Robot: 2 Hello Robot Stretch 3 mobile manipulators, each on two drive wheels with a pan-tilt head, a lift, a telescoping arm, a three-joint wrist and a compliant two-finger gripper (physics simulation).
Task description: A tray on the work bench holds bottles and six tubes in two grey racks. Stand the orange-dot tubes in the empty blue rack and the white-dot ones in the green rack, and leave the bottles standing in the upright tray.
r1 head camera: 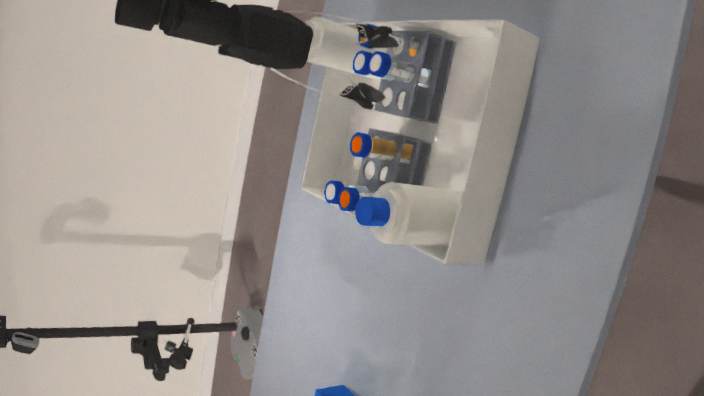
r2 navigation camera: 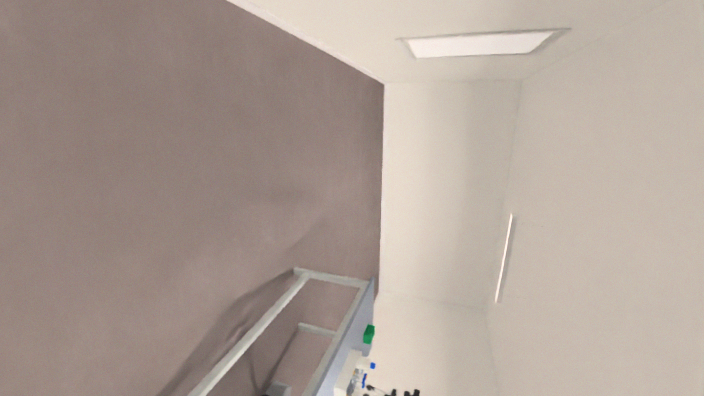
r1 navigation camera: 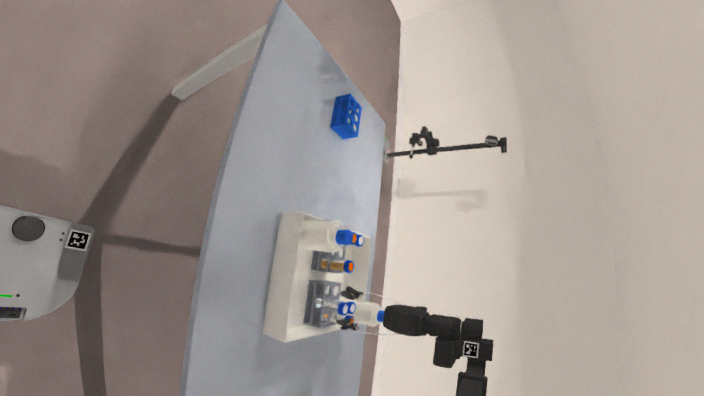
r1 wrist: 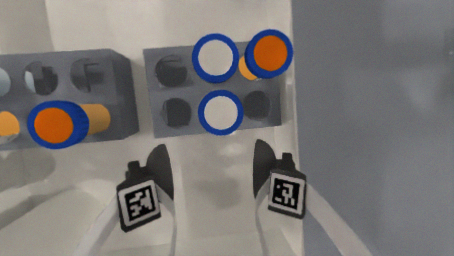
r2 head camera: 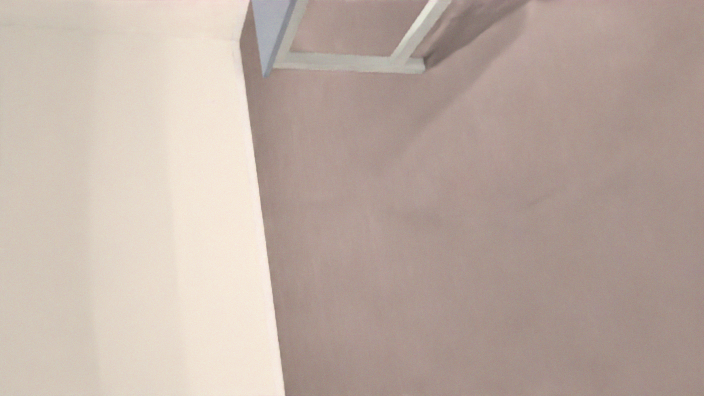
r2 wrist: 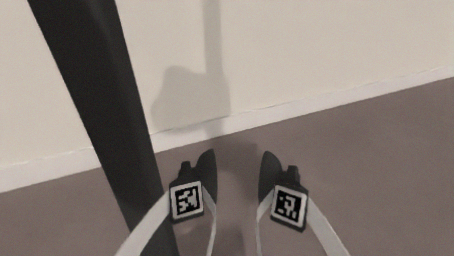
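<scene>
The white tray (r1 head camera: 507, 125) (r1 navigation camera: 281, 280) stands upright on the bench with two grey racks. One rack (r1 wrist: 187, 92) holds two white-dot tubes (r1 wrist: 215, 57) (r1 wrist: 220, 112) and an orange-dot tube (r1 wrist: 270, 52). The other rack (r1 wrist: 120, 85) holds two orange-dot tubes (r1 head camera: 357, 144) (r1 head camera: 347, 199) and a white-dot tube (r1 head camera: 332, 191). Bottles (r1 head camera: 425, 212) (r1 head camera: 335, 42) stand at the tray's ends. The r1 gripper (r1 head camera: 377, 66) (r1 navigation camera: 350, 308) (r1 wrist: 213, 170) is open above the tray, beside the first rack's tubes. The r2 gripper (r2 wrist: 238, 172) is open, away from the bench. The blue rack (r1 navigation camera: 345, 117) and green rack (r2 navigation camera: 369, 334) stand on the bench.
Robot r2, with its mast (r1 head camera: 210, 328) (r1 navigation camera: 450, 149), stands beyond the far edge of the bench (r1 head camera: 400, 310) (r1 navigation camera: 250, 165), near the wall. A dark post (r2 wrist: 95, 100) rises left of r2's gripper. Bench leg framing (r2 head camera: 350, 62) (r2 navigation camera: 260, 327) shows in r2's head and navigation views.
</scene>
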